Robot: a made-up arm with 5 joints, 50 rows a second.
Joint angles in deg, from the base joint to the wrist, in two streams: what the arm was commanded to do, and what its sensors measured. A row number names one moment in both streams.
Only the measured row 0 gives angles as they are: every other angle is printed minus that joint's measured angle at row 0.
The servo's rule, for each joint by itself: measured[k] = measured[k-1] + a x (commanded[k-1-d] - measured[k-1]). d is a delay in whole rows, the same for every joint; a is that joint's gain. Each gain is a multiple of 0.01, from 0.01 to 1. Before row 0 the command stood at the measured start. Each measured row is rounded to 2 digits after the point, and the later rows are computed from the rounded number. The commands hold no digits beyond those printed.
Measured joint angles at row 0:
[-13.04 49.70 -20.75 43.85 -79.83]
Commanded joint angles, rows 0 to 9:
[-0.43 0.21 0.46 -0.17 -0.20]
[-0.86 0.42 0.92 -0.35 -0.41]
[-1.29 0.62 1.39 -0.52 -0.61]
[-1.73 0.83 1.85 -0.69 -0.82]
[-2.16 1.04 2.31 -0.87 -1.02]
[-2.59 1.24 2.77 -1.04 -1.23]
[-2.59 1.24 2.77 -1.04 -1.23]
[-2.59 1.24 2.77 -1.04 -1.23]
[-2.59 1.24 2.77 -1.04 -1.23]
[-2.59 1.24 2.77 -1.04 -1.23]
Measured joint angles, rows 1 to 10:
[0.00 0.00 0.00 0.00 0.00]
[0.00 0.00 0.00 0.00 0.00]
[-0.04 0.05 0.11 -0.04 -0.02]
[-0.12 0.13 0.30 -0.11 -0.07]
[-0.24 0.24 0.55 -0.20 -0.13]
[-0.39 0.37 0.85 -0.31 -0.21]
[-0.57 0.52 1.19 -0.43 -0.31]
[-0.77 0.68 1.55 -0.56 -0.42]
[-0.95 0.80 1.83 -0.67 -0.52]
[-1.11 0.90 2.05 -0.75 -0.61]
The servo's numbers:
d 2
a 0.10 0.22 0.23 0.22 0.12

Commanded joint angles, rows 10 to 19:
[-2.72 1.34 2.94 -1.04 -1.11]
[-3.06 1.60 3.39 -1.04 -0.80]
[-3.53 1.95 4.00 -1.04 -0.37]
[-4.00 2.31 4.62 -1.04 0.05]
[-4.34 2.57 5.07 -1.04 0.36]
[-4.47 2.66 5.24 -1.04 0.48]
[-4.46 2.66 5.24 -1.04 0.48]
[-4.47 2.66 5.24 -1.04 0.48]
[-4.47 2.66 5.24 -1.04 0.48]
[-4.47 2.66 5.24 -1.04 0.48]
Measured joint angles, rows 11 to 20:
[-1.26 0.97 2.22 -0.81 -0.68]
[-1.39 1.03 2.35 -0.86 -0.75]
[-1.52 1.10 2.49 -0.90 -0.79]
[-1.67 1.21 2.70 -0.93 -0.79]
[-1.86 1.37 3.00 -0.95 -0.74]
[-2.07 1.58 3.37 -0.97 -0.65]
[-2.30 1.80 3.76 -0.99 -0.53]
[-2.52 1.99 4.10 -1.00 -0.41]
[-2.71 2.14 4.36 -1.01 -0.30]
[-2.89 2.25 4.56 -1.02 -0.21]

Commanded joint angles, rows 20 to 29:
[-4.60 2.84 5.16 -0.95 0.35]
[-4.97 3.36 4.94 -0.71 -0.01]
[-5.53 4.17 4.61 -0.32 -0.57]
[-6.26 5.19 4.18 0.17 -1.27]
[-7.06 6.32 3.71 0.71 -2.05]
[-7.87 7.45 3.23 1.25 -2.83]
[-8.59 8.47 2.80 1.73 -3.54]
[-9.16 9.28 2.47 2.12 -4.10]
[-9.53 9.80 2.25 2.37 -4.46]
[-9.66 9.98 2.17 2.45 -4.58]
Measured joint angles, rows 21 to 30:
[-3.05 2.34 4.72 -1.02 -0.13]
[-3.19 2.41 4.84 -1.02 -0.06]
[-3.33 2.50 4.91 -1.00 -0.01]
[-3.49 2.69 4.92 -0.94 -0.01]
[-3.69 3.02 4.85 -0.80 -0.08]
[-3.95 3.50 4.70 -0.59 -0.22]
[-4.26 4.12 4.47 -0.30 -0.44]
[-4.62 4.85 4.18 0.04 -0.73]
[-5.02 5.65 3.86 0.41 -1.07]
[-5.43 6.45 3.54 0.79 -1.43]

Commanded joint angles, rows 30 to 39:
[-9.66 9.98 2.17 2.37 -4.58]
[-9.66 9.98 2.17 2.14 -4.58]
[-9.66 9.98 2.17 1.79 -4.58]
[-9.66 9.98 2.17 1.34 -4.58]
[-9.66 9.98 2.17 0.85 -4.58]
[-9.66 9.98 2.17 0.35 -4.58]
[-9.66 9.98 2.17 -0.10 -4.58]
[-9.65 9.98 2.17 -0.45 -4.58]
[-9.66 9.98 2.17 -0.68 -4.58]
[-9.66 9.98 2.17 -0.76 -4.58]
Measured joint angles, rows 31 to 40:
[-5.84 7.19 3.24 1.14 -1.79]
[-6.22 7.80 2.99 1.43 -2.12]
[-6.56 8.28 2.80 1.64 -2.42]
[-6.87 8.65 2.66 1.75 -2.68]
[-7.15 8.94 2.55 1.76 -2.91]
[-7.40 9.17 2.46 1.67 -3.11]
[-7.63 9.35 2.39 1.49 -3.29]
[-7.83 9.49 2.34 1.24 -3.44]
[-8.01 9.60 2.30 0.95 -3.58]
[-8.17 9.68 2.27 0.64 -3.70]

